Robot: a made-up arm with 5 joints.
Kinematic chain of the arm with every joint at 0, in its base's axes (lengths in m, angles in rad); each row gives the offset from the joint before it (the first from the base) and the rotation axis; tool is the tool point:
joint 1: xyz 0 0 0.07 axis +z
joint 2: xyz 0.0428 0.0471 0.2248 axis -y
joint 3: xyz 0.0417 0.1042 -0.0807 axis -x
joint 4: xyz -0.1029 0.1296 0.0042 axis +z
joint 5: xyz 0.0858 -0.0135 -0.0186 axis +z
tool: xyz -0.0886 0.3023 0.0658
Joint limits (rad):
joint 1: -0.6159..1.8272
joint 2: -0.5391..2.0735
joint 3: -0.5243..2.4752
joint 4: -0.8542..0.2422
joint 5: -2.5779..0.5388
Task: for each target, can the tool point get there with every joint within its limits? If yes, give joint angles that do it. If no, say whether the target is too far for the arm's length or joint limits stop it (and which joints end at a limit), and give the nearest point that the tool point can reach.
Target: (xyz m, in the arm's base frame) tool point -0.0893 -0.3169 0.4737
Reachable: no: joint limits stop it (at a limit: joint 1, joint 2) | nearest point -0.1201 -0.1754 0.4397 | short by 0.149 m
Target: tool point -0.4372 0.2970 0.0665
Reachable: yes | joints 1.2128 0.2368 0.5471 -0.4753 0.1348
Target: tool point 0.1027 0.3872 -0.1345
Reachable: yes | joints 0.1628 0.3092 1.1622 -0.1020 -0.0627
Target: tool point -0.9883 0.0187 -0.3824
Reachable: no: too far | nearest point -0.5322 0.0239 -0.0506 | short by 0.564 m
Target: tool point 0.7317 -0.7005 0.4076
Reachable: no: too far | nearest point 0.4535 -0.3152 0.3547 | short by 0.478 m
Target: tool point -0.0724 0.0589 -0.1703
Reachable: yes | joints 0.1418 -0.2869 1.9046 -0.3685 0.0332
